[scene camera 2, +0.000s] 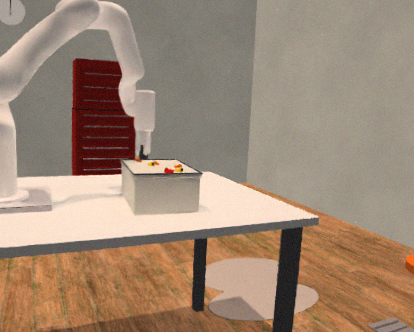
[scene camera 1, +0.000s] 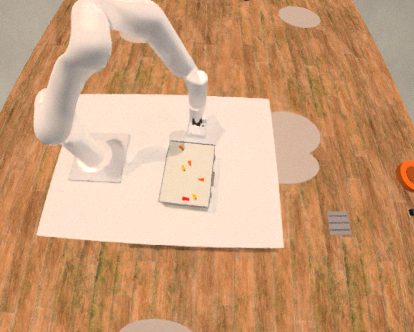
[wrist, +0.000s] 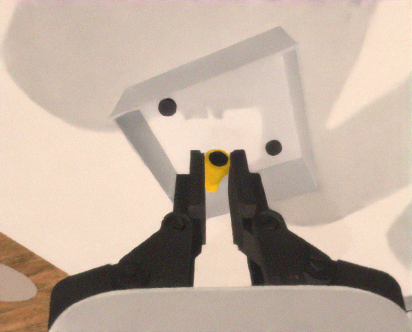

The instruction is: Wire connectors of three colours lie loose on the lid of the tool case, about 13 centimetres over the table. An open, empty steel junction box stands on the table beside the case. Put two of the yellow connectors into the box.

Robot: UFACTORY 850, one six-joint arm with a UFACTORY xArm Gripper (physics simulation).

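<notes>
My gripper [scene camera 1: 197, 123] [scene camera 2: 143, 157] [wrist: 216, 170] is shut on a yellow connector [wrist: 215, 172], its dark round opening facing the wrist camera. In the wrist view the fingertips and the connector are over the inside of the steel junction box [scene camera 1: 196, 133] [wrist: 305, 120]; the box floor has two dark round holes. The case hides the box in scene camera 2. Two other yellow connectors lie on the lid of the tool case [scene camera 1: 175, 185] [scene camera 2: 165, 195]: one yellow connector [scene camera 1: 183, 168] [scene camera 2: 151, 164] near the middle, and another yellow connector [scene camera 1: 194, 196] [scene camera 2: 179, 170] near the end away from the box.
On the lid lie orange connectors [scene camera 1: 181, 148] [scene camera 1: 189, 163] [scene camera 1: 201, 179] and a red connector [scene camera 1: 185, 199] [scene camera 2: 169, 171]. The case stands close beside the box on the white table [scene camera 1: 245, 200] [scene camera 2: 250, 205]. The arm's base plate [scene camera 1: 75, 175] is at the table's left.
</notes>
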